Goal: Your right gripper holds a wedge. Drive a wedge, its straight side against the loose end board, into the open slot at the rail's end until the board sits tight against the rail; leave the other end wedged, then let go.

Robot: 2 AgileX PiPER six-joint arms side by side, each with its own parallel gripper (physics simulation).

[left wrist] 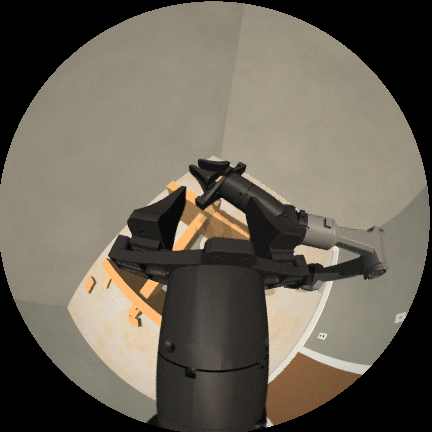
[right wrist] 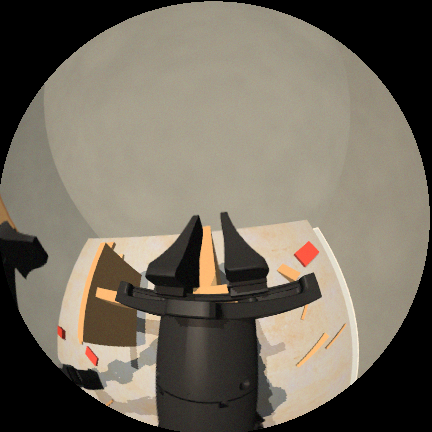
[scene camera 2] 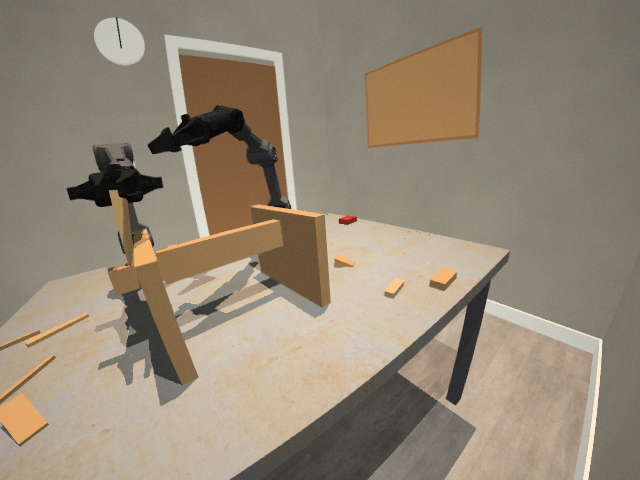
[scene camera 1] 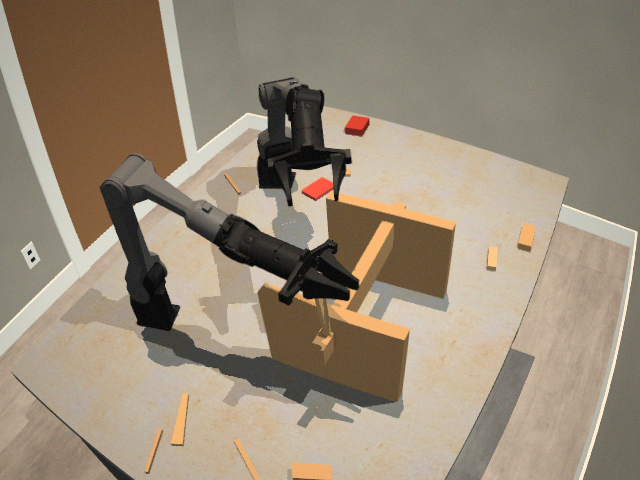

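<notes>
The loose end board point(scene camera 1: 330, 356) point(scene camera 2: 168, 325) stands on edge at the near end of the rail point(scene camera 1: 369, 260) point(scene camera 2: 222, 248). The rail's slotted end point(scene camera 1: 324, 341) point(scene camera 2: 123, 280) sticks out through it. My right gripper point(scene camera 1: 352, 290) point(right wrist: 210, 220) is shut on a wedge point(scene camera 1: 321, 312) point(scene camera 2: 122, 222) and is above the board. The wedge leans, its top away from the board; its thin lower end reaches the slot. How deep it sits is hidden. The far board point(scene camera 1: 392, 242) point(scene camera 2: 292, 258) has a small piece point(scene camera 1: 399, 205) at its outer side. My left gripper point(scene camera 1: 313, 201) is open and empty, behind the far board.
Red blocks point(scene camera 1: 357, 125) point(scene camera 1: 317, 188) lie near the left arm. Wooden pieces point(scene camera 1: 526, 236) point(scene camera 1: 492, 257) lie at the right in scene camera 1. A larger wedge-shaped piece point(scene camera 1: 179, 419), thin strips point(scene camera 1: 153, 450) point(scene camera 1: 245, 458) and a block point(scene camera 1: 311, 471) lie at the front.
</notes>
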